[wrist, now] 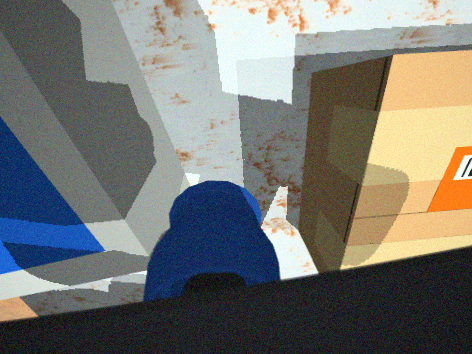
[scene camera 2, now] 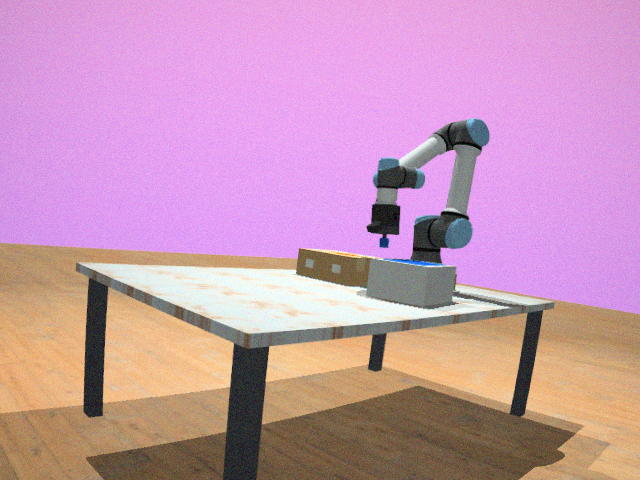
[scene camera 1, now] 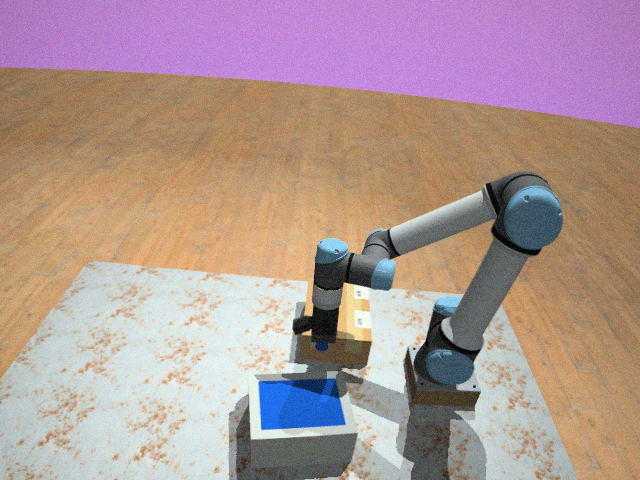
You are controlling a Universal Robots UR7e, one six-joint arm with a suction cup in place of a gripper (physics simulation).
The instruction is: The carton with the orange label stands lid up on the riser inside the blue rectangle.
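Note:
A grey riser (scene camera 2: 420,283) is visible; the wrist view shows the grey riser (wrist: 96,174) as well. My suction cup (wrist: 215,227) is 200 mm from the middle of the grey riser and carries nothing.

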